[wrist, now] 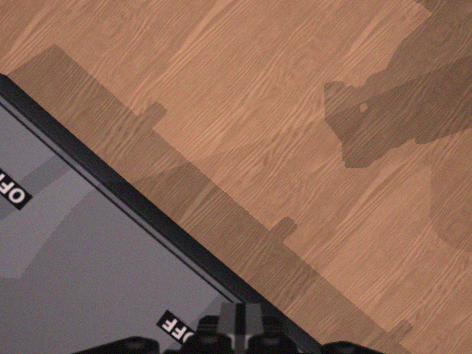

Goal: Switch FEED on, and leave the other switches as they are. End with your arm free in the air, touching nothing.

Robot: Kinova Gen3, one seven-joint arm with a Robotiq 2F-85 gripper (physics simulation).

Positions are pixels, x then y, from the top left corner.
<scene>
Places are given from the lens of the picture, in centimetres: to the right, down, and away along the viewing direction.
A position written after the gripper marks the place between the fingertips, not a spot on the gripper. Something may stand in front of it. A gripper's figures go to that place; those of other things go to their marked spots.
gripper [240, 329]: 0, 6, 16
grey switch panel [94, 258]: -8, 4, 24
</scene>
